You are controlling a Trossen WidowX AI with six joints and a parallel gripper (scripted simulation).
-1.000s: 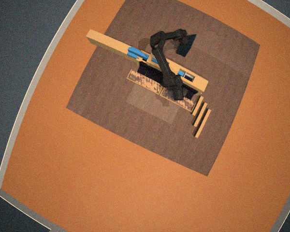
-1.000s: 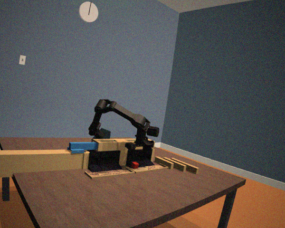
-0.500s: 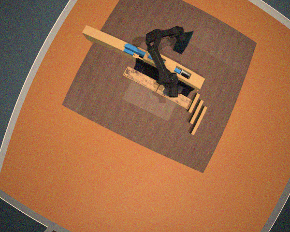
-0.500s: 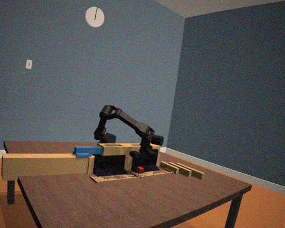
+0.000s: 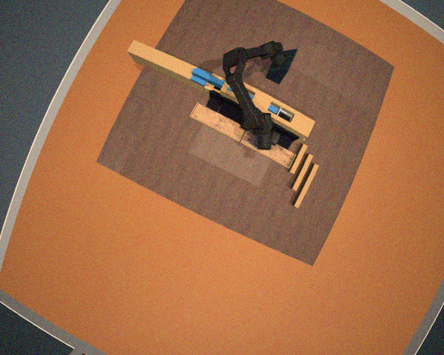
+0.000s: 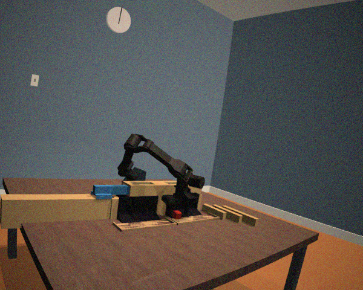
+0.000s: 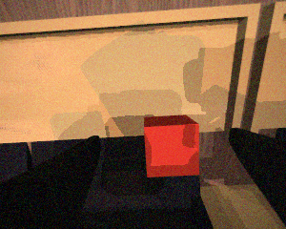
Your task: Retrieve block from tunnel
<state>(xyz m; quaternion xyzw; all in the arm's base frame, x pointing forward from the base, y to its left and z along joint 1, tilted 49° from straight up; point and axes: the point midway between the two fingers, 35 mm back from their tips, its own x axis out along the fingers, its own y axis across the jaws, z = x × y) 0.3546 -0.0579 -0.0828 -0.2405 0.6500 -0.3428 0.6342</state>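
The small red block lies right at my gripper tip. Round my gripper tip: tan covered tunnel: 25 cm to the right, 11 cm behind, 5 cm above.
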